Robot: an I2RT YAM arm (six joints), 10 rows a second.
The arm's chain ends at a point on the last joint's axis. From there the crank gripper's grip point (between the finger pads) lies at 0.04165 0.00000 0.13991 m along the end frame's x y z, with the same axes.
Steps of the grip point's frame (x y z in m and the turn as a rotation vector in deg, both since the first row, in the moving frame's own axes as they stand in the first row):
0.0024, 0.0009, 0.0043, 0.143, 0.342, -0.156
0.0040, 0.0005, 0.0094, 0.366, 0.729, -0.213
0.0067, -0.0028, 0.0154, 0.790, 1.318, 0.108
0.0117, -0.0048, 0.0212, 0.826, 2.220, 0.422
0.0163, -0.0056, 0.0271, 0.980, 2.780, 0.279
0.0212, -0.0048, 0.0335, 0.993, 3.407, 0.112
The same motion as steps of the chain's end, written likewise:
0.0016, 0.0014, 0.0046, 0.143, 0.342, -0.156
0.0022, 0.0016, 0.0099, 0.366, 0.729, -0.213
0.0035, -0.0010, 0.0164, 0.790, 1.318, 0.108
0.0063, -0.0031, 0.0229, 0.826, 2.220, 0.422
0.0096, -0.0034, 0.0293, 0.980, 2.780, 0.279
0.0130, -0.0025, 0.0362, 0.993, 3.407, 0.112

